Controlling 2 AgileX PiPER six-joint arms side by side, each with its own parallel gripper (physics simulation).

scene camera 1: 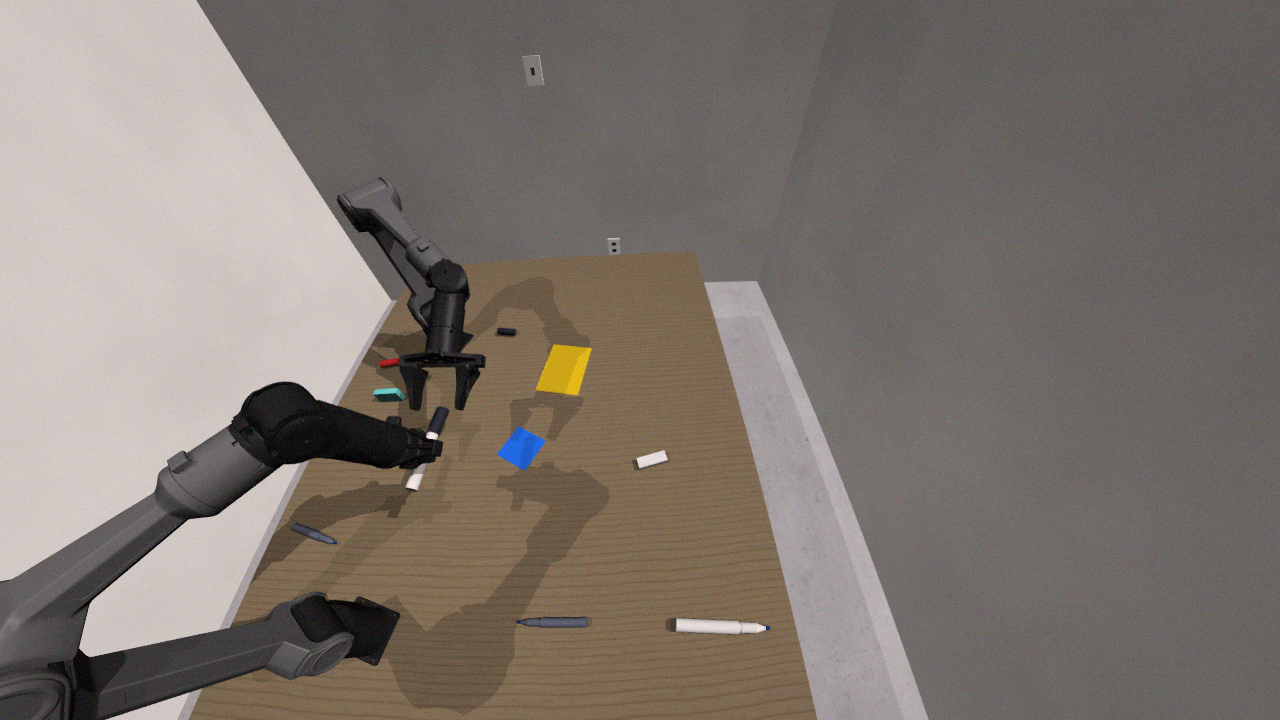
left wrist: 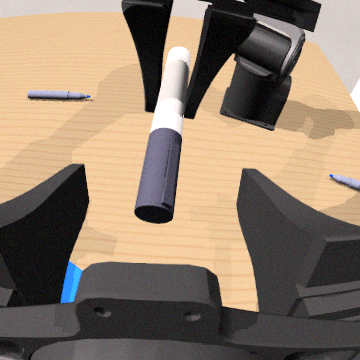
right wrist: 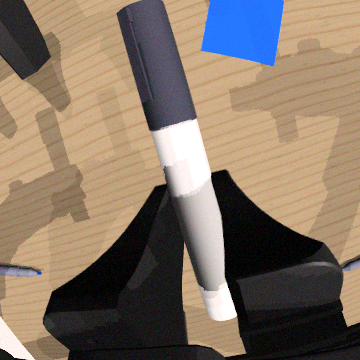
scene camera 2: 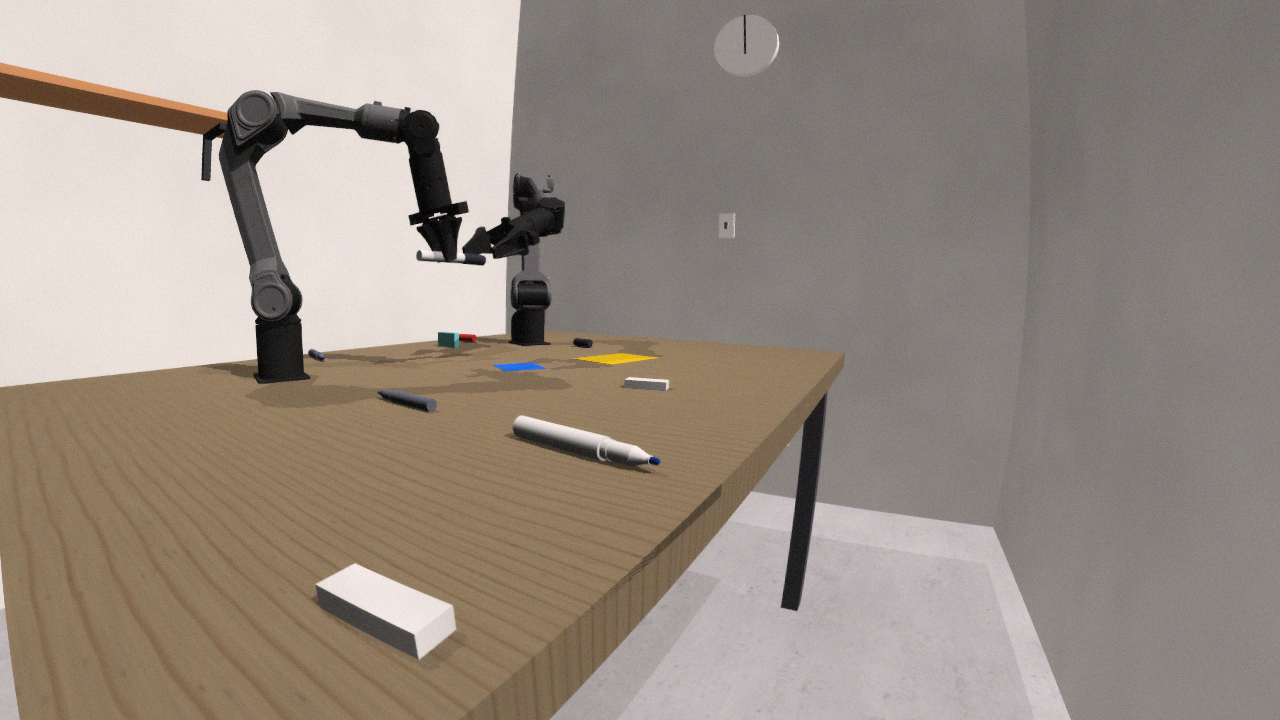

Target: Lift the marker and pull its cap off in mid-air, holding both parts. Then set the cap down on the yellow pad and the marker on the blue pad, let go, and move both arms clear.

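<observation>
The marker has a white body (scene camera 1: 412,480) (scene camera 2: 431,256) (left wrist: 175,82) (right wrist: 200,235) and a dark navy cap (scene camera 1: 438,419) (scene camera 2: 474,259) (left wrist: 160,170) (right wrist: 157,65), which is on it. It hangs in the air above the table. My right gripper (scene camera 1: 435,448) (scene camera 2: 450,257) (left wrist: 169,108) (right wrist: 195,196) is shut on the white body. My left gripper (scene camera 1: 438,408) (scene camera 2: 483,249) (left wrist: 162,184) is open beside the cap's end; in the left wrist view the cap shows between its spread fingers. The yellow pad (scene camera 1: 563,368) (scene camera 2: 615,358) and blue pad (scene camera 1: 520,447) (scene camera 2: 519,366) (left wrist: 70,285) (right wrist: 245,30) lie on the table.
A teal block (scene camera 1: 387,394) (scene camera 2: 447,339), a red piece (scene camera 1: 388,362) and a small black cylinder (scene camera 1: 506,331) (scene camera 2: 582,342) lie near the left arm. A white block (scene camera 1: 651,459) (scene camera 2: 646,384), dark pens (scene camera 1: 313,533) and a white marker (scene camera 1: 716,625) (scene camera 2: 572,438) lie farther off.
</observation>
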